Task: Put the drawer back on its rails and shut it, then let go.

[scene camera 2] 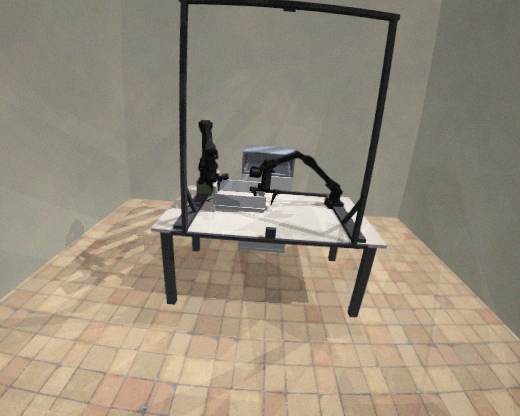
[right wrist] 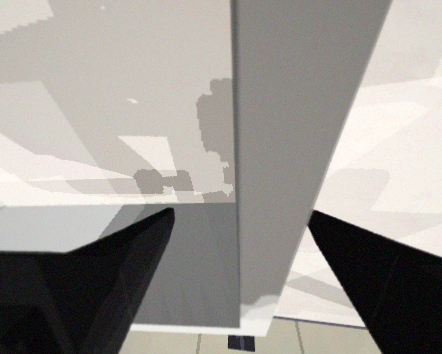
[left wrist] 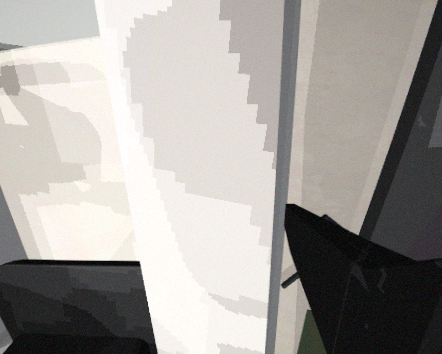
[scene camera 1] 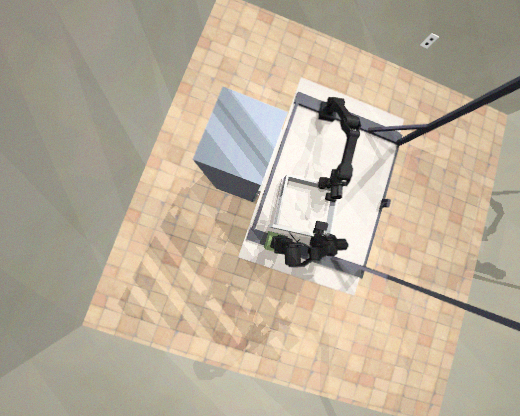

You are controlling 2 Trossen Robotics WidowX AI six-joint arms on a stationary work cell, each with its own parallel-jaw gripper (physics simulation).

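Places are measured from the left arm's base along level axes (x left, y back, z up), in millimetres.
Pixels of known places: left gripper, fingertip midpoint: (scene camera 2: pixel 216 191); right gripper, fingertip midpoint: (scene camera 2: pixel 263 204); left arm's base, origin of the base link: (scene camera 1: pixel 276 243); right arm's base, origin of the base link: (scene camera 2: pixel 334 201) (scene camera 1: pixel 329 109).
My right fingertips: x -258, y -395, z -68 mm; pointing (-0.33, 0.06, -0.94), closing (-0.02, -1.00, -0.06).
Note:
For each thing: its top centre in the pictures, then the offset to it from my right fingertips. Level surfaces: height alone.
- blue-grey cabinet, middle of its top: (scene camera 1: pixel 241 134) (scene camera 2: pixel 269 149) dx +586, dy -58, dz +243 mm
- white table, its level: dz -40 mm
- green object, middle of its top: (scene camera 1: pixel 276 243) (scene camera 2: pixel 204 179) dx +258, dy +395, dz +68 mm
The white-grey drawer (scene camera 1: pixel 280 202) (scene camera 2: pixel 240 201), an open-topped box, lies on the table, apart from the blue-grey cabinet (scene camera 1: pixel 240 135) (scene camera 2: pixel 268 150). The cabinet's upper front shows a dark opening in scene camera 2; its rails cannot be made out. My left gripper (scene camera 1: pixel 319 235) (scene camera 2: pixel 216 183) (left wrist: pixel 254 213) is shut on the drawer's side wall, one finger inside and one outside. My right gripper (scene camera 1: pixel 330 189) (scene camera 2: pixel 263 195) (right wrist: pixel 239 214) is open near a corner of the drawer, with its fingers on either side of the opposite wall, which it does not grip.
The white table (scene camera 1: pixel 360 200) (scene camera 2: pixel 310 225) has dark rails along its edges. A green object (scene camera 1: pixel 270 241) (scene camera 2: pixel 203 189) (left wrist: pixel 310 335), partly hidden, stands beside the left arm. A tall dark frame (scene camera 2: pixel 183 115) rises from the table. The cabinet stands beyond the table's edge.

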